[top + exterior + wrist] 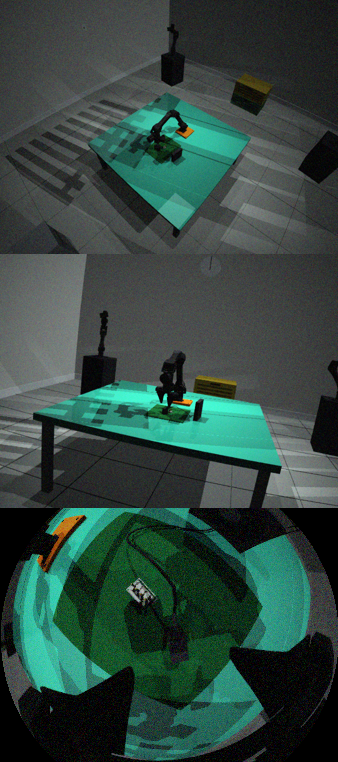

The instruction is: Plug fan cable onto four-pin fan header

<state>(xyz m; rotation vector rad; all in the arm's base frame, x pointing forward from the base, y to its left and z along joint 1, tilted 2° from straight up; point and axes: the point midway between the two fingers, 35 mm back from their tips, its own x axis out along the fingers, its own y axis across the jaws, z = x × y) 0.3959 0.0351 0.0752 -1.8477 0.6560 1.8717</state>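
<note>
The dark fan plug is 1 cm behind my gripper tip and 4 cm below it. From my gripper tip the other things lie so: black fan (8 cm behind, 19 cm to the left); green board (6 cm behind, 1 cm to the left, 8 cm below).
</note>
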